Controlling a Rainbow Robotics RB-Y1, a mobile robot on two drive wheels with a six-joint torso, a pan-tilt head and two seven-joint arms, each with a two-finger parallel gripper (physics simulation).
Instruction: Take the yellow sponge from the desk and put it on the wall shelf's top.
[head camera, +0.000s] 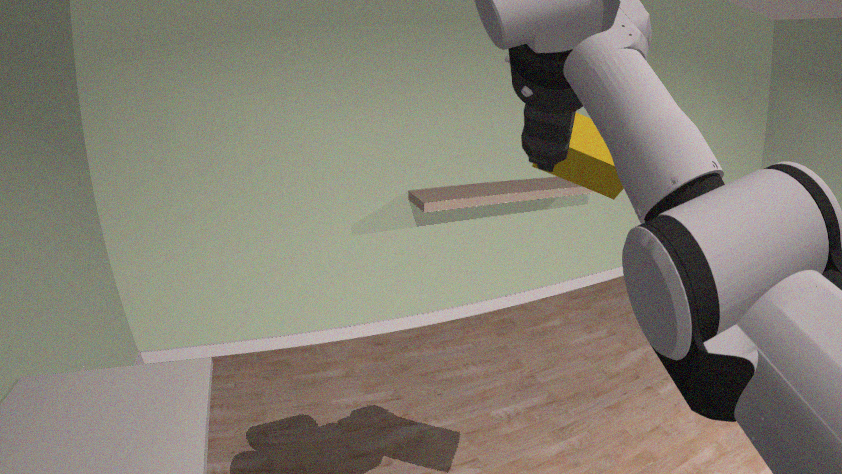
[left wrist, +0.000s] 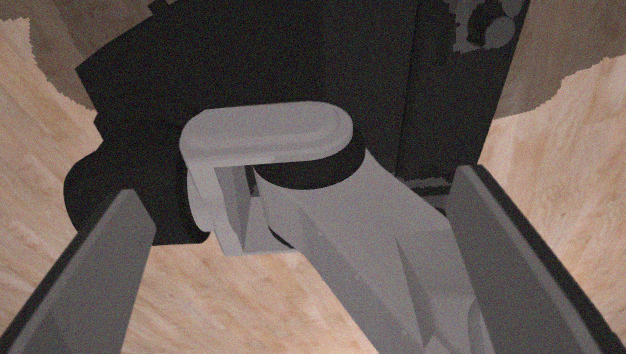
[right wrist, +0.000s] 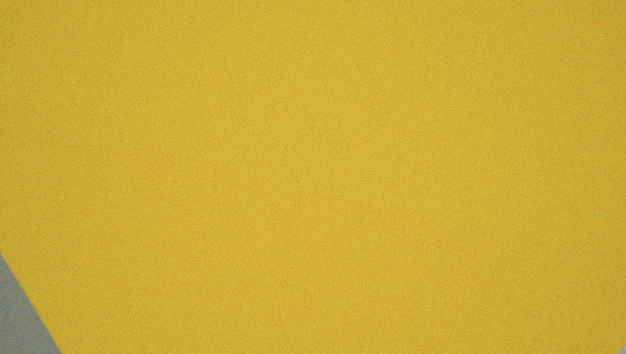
Path:
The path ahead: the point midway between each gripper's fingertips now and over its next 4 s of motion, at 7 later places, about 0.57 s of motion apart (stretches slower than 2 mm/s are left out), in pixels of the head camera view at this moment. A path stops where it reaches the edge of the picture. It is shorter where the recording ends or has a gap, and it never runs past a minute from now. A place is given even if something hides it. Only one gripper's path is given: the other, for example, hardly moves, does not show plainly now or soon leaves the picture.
My right gripper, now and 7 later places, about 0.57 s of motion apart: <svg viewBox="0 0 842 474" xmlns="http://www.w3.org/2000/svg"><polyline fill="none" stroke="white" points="550,148 608,156 605,151 577,136 549,121 532,112 520,106 510,101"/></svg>

